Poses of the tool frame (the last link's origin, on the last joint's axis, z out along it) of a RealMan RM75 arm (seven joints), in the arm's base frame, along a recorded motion.
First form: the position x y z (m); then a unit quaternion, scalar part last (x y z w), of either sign.
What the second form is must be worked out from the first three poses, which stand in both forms.
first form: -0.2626, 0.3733, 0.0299, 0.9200, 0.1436, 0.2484, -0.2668
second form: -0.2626, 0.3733, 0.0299, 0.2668, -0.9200, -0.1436, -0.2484
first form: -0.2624, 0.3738, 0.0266, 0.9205, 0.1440, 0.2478, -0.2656
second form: -0.2624, 0.3738, 0.0266, 0.2656, -0.9205, -0.1440, -0.2478
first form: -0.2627, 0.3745, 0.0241, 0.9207, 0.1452, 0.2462, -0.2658
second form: -0.2627, 0.3745, 0.0241, 0.2658, -0.9207, -0.1452, -0.2462
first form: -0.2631, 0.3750, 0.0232, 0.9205, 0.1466, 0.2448, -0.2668
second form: -0.2631, 0.3750, 0.0232, 0.2668, -0.9205, -0.1466, -0.2448
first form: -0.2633, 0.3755, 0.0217, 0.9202, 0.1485, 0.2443, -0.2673
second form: -0.2633, 0.3755, 0.0217, 0.2673, -0.9202, -0.1485, -0.2443
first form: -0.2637, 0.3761, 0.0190, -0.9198, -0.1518, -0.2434, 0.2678
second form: -0.2637, 0.3761, 0.0190, 0.2678, -0.9198, -0.1518, -0.2434
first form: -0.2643, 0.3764, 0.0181, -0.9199, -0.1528, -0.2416, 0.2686
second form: -0.2643, 0.3764, 0.0181, 0.2686, -0.9199, -0.1528, -0.2416
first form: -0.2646, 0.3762, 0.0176, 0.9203, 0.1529, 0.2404, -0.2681
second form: -0.2646, 0.3762, 0.0176, 0.2681, -0.9203, -0.1529, -0.2404
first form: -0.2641, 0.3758, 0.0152, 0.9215, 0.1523, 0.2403, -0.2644
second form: -0.2641, 0.3758, 0.0152, 0.2644, -0.9215, -0.1523, -0.2403
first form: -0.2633, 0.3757, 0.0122, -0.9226, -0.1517, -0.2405, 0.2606
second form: -0.2633, 0.3757, 0.0122, 0.2606, -0.9226, -0.1517, -0.2405
